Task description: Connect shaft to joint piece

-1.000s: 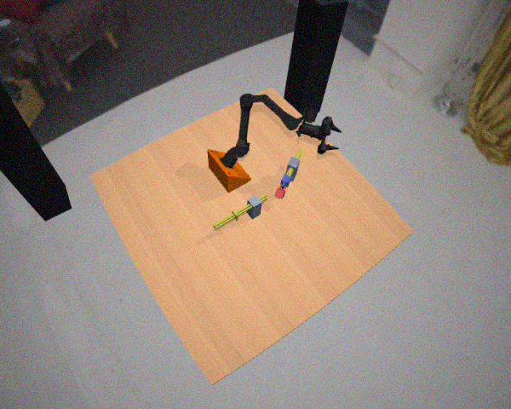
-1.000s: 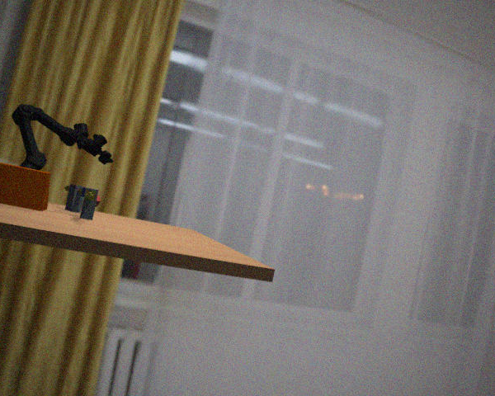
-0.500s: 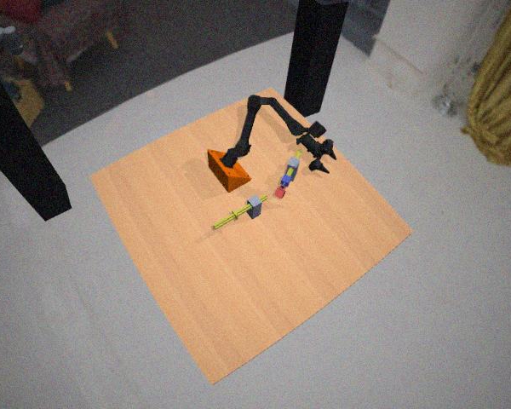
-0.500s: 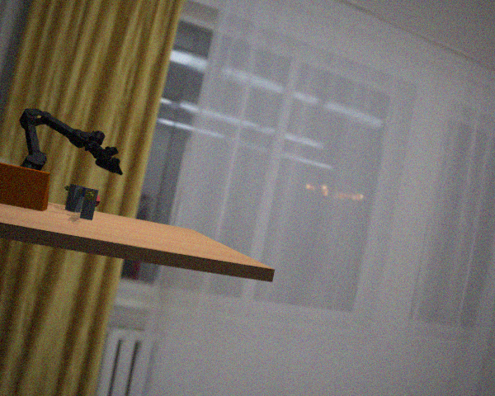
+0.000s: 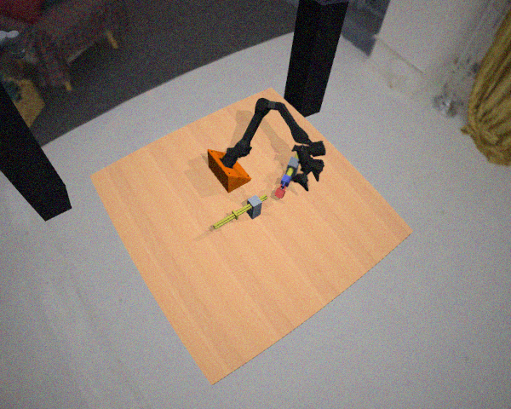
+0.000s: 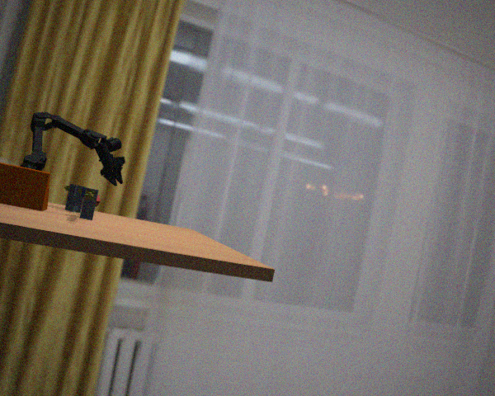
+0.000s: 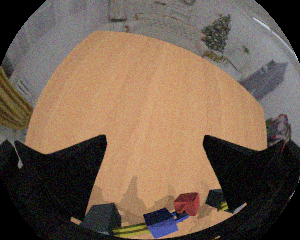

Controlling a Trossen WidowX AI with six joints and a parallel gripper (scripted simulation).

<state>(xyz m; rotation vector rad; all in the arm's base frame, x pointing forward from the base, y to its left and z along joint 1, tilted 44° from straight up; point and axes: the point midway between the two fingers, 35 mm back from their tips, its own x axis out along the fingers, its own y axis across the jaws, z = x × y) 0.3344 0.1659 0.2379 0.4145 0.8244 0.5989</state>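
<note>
My gripper tip is now 9 cm past the red square joint piece, 12 cm to the left of it and 9 cm above it.
</note>
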